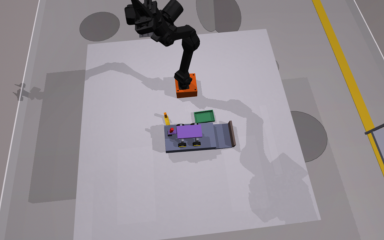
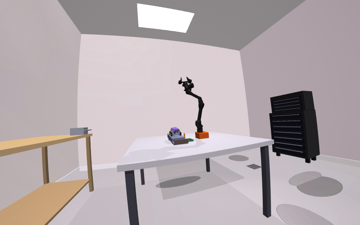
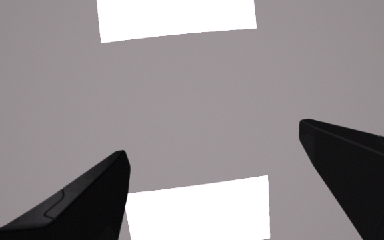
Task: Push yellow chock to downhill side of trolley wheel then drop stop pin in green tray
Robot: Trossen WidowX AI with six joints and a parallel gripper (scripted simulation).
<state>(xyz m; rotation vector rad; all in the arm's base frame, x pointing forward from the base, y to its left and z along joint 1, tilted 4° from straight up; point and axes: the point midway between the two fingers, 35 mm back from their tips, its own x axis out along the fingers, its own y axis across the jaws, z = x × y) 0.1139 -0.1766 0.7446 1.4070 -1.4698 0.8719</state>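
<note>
Now: the yellow chock 7 cm ahead of my gripper tip and 84 cm below it. Also, from my gripper tip: red-headed stop pin: 19 cm ahead, 2 cm to the left, 74 cm below; grey ramp: 21 cm ahead, 12 cm to the left, 82 cm below; purple trolley: 21 cm ahead, 12 cm to the left, 75 cm below.
</note>
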